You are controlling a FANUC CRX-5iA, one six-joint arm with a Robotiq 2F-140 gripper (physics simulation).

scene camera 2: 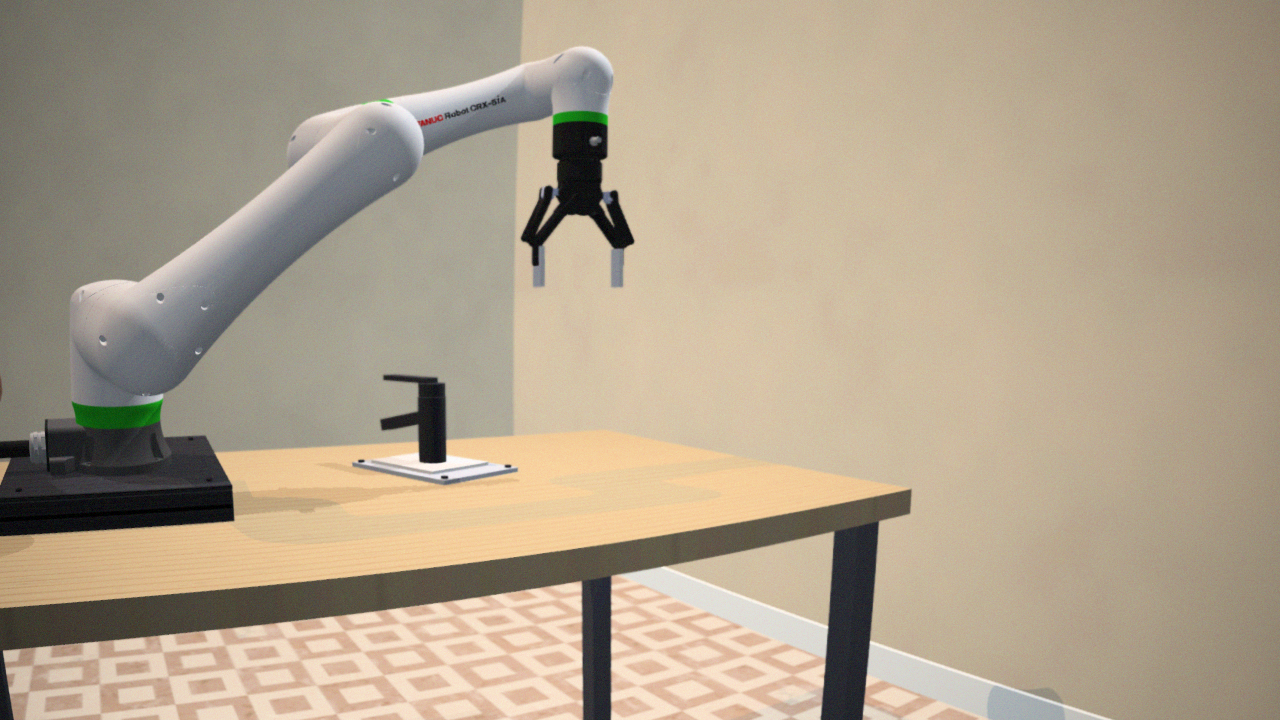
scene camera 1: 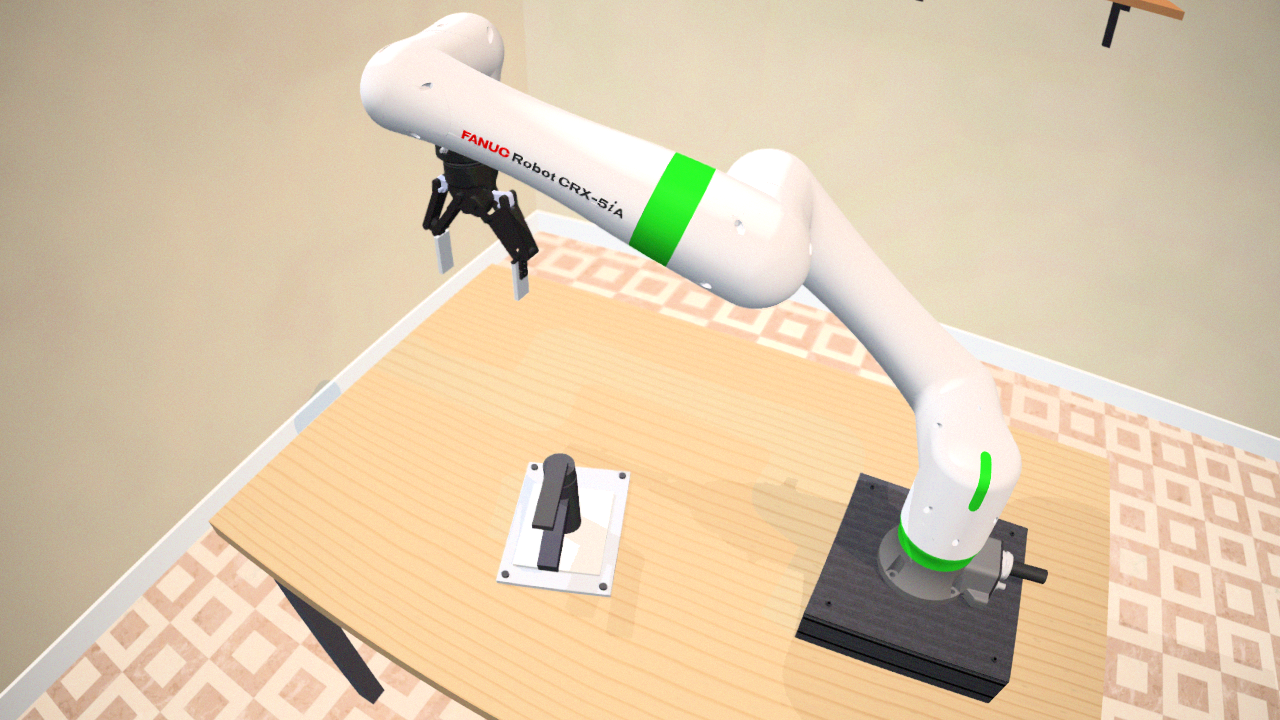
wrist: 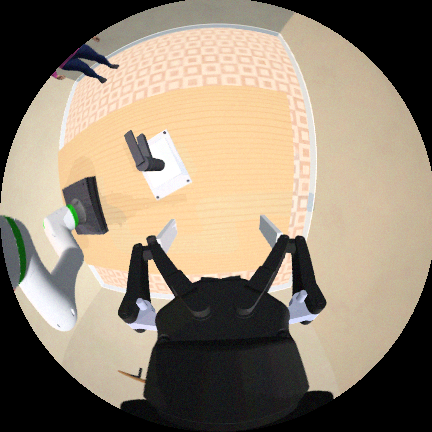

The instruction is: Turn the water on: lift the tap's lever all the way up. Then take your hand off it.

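Where they show: gripper, fingertip midpoint: [scene camera 2: 578, 287] [scene camera 1: 482, 282] [wrist: 217, 223]; arm's base, link origin: [scene camera 2: 120, 462] [scene camera 1: 924, 564] [wrist: 79, 210].
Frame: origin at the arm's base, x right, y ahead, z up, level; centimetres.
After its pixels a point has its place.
Observation:
A black tap [scene camera 1: 571, 512] {z 0.4, x -10.6, y 51.5 cm} [scene camera 2: 432, 429] {z 1.2, x -7.1, y 52.6 cm} [wrist: 157, 164] {z 2.2, x -8.6, y 55.8 cm} stands upright on a white plate [scene camera 1: 619, 503] {z -5.1, x -2.1, y 47.9 cm} [scene camera 2: 490, 471] {z -5.2, x 1.0, y 59.2 cm} [wrist: 181, 176] {z -5.2, x -3.0, y 61.6 cm} with a bolt at each corner. Its flat lever [scene camera 1: 547, 503] {z 9.7, x -16.7, y 51.2 cm} [scene camera 2: 409, 378] {z 9.4, x -12.9, y 50.9 cm} [wrist: 133, 148] {z 9.6, x -14.1, y 52.1 cm} lies on top, close to level, its free end very slightly higher in scene camera 2. The spout [scene camera 1: 552, 548] {z 2.3, x -18.6, y 50.2 cm} [scene camera 2: 399, 420] {z 2.0, x -15.6, y 50.1 cm} [wrist: 143, 145] {z 2.8, x -16.2, y 52.0 cm} points the same way below it. My gripper [scene camera 1: 483, 284] {z 24.8, x 5.4, y 73.4 cm} [scene camera 2: 577, 284] {z 24.8, x 5.4, y 73.4 cm} [wrist: 217, 223] {z 24.8, x 5.4, y 73.4 cm} is open and empty, fingers pointing down. It hangs well above the table and off to the side of the tap behind the lever, touching nothing.
The wooden table [scene camera 1: 716, 626] {z -6.0, x -16.8, y 26.1 cm} [scene camera 2: 671, 537] {z -6.4, x 47.2, y 58.8 cm} [wrist: 240, 125] {z -6.0, x -20.3, y 86.7 cm} bears the tap and the arm's black base block [scene camera 1: 841, 573] {z 0.5, x -6.0, y 11.8 cm} [scene camera 2: 196, 465] {z -0.3, x 4.4, y 10.5 cm} [wrist: 97, 205] {z -3.5, x 0.7, y 14.2 cm}. A wall [scene camera 1: 179, 223] [scene camera 2: 984, 268] [wrist: 370, 150] rises beyond the gripper's side. A person's legs [wrist: 85, 61] show at the wrist view's upper left.

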